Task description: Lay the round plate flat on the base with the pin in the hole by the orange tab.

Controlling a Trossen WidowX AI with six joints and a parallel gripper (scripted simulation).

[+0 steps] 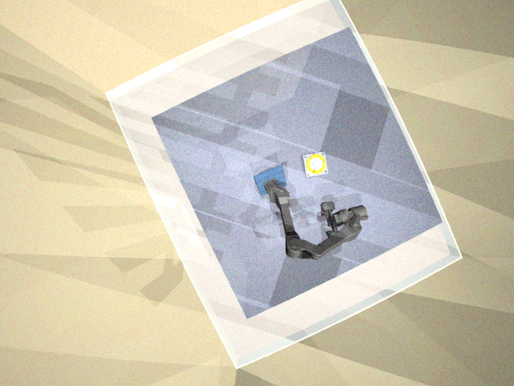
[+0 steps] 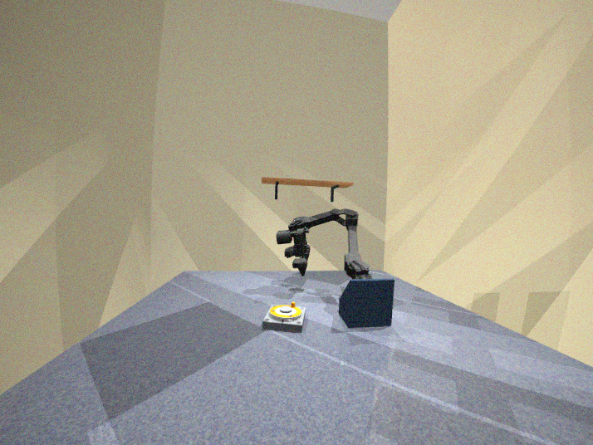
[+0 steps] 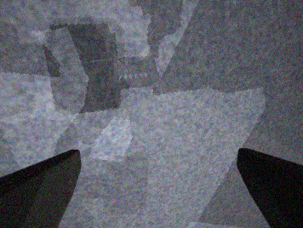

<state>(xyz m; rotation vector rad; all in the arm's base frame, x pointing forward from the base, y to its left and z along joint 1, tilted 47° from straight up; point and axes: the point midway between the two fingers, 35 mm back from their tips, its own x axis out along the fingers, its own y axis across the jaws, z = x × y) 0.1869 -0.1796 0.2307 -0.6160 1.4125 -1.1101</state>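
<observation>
My gripper tip is now 10 cm short of the square base, 31 cm to the right of it and 7 cm above it.
</observation>
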